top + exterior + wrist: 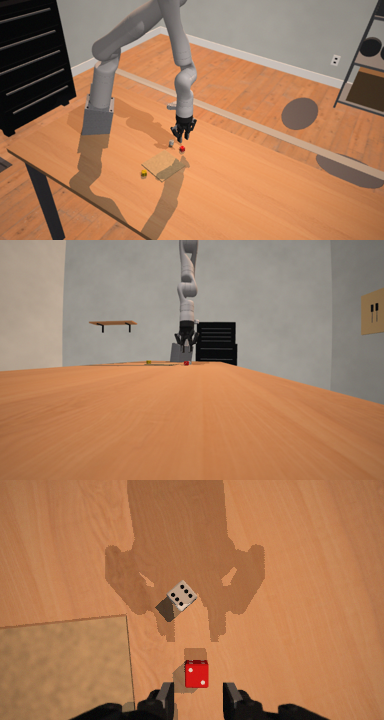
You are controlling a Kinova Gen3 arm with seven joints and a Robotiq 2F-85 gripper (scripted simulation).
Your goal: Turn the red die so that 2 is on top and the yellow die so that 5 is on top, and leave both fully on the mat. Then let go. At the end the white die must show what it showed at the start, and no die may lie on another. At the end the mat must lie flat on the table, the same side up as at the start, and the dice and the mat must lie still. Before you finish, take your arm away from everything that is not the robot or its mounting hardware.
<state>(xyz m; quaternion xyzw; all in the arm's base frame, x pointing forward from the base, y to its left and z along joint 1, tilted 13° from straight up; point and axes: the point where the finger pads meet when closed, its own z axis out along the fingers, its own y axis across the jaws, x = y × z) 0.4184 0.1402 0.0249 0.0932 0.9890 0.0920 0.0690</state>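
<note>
Now: the red die 70 mm below my hand. Round my hand: white die 70 mm behind, 70 mm below; yellow die 20 mm behind, 230 mm to the right, 70 mm below; tan mat 130 mm to the right, 80 mm below.
</note>
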